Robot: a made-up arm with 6 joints.
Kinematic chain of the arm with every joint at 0, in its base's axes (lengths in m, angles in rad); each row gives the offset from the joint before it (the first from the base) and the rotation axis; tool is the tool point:
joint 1: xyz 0 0 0.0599 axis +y
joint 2: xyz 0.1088 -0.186 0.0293 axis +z
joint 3: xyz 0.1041 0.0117 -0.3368 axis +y
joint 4: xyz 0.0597 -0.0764 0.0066 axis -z
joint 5: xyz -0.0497 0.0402 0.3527 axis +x
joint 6: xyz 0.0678 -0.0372 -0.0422 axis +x
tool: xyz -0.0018 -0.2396 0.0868
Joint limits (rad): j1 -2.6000..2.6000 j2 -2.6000..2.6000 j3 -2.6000..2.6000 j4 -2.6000..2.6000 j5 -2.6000..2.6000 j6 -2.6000..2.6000
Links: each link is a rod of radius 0.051 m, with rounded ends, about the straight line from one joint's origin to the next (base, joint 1, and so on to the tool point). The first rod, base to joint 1, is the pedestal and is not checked.
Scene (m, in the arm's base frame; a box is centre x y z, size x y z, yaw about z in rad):
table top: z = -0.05
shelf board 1: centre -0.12 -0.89 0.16 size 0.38 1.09 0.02 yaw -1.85
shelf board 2: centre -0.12 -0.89 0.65 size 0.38 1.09 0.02 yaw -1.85
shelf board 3: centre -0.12 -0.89 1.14 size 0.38 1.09 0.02 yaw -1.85
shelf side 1: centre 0.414 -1.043 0.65 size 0.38 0.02 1 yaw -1.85
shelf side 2: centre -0.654 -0.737 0.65 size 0.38 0.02 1 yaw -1.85
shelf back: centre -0.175 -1.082 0.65 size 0.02 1.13 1 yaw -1.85
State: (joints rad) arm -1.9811 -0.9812 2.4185 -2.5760 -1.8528 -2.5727
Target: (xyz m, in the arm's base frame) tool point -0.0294 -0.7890 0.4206
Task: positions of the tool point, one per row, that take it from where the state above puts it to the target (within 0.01 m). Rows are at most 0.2 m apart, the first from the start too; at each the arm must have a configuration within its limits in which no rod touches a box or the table.
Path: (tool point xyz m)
1: 0.2749 -0.4685 0.3787
2: 0.1998 -0.5907 0.3866
3: 0.1018 -0.7038 0.4071
4: -0.0294 -0.7890 0.4206

